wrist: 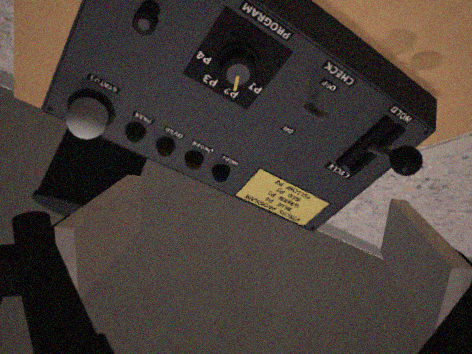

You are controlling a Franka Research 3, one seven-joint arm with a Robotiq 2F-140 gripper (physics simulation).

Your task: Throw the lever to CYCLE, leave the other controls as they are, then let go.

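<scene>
The dark control panel (170, 95) fills the upper part of the wrist view, its lettering upside down. At its right end is the lever (406, 160), with a round black knob on a thin stem. The stem rises from about the middle of the slot, between the HOLD label (401, 114) and the CYCLE label (338, 170); the knob appears to lean to the HOLD side. My gripper (261, 214) is open and empty, its fingers wide apart. The lever knob is above and close to the right fingertip in the picture, with no visible contact.
The program dial (238, 75) points at P2. The check switch (316, 109), mode switch (146, 19), pale status lamp (86, 119) and several small round indicators are on the panel. A yellow label (283, 197) lies by its near edge. An orange-brown tabletop (37, 60) shows behind.
</scene>
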